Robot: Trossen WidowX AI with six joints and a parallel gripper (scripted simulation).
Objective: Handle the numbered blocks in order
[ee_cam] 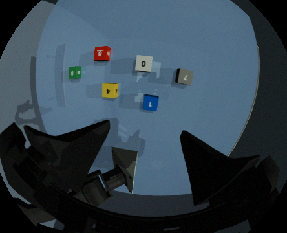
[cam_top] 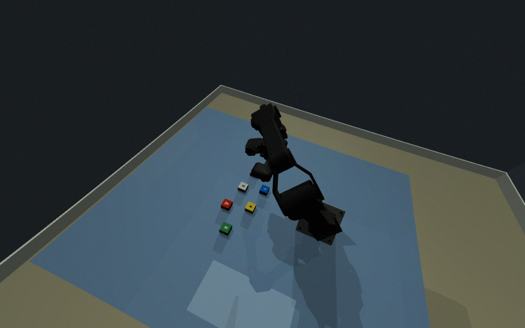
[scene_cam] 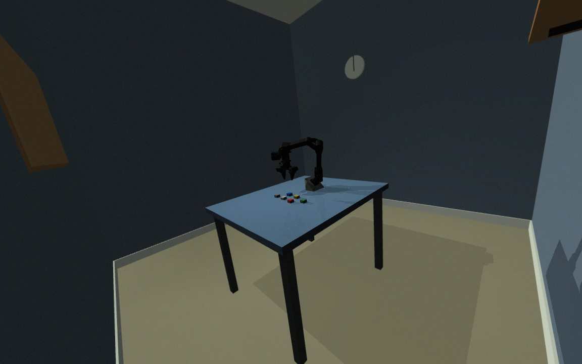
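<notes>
Now: the white block 8 cm ahead of my gripper tip, 1 cm to the left of it and 12 cm below it. Round my gripper tip: yellow block 2 cm ahead, 9 cm to the left, 12 cm below; then blue block 1 cm to the right, 12 cm below; then grey block 6 cm ahead, 8 cm to the right, 12 cm below.
</notes>
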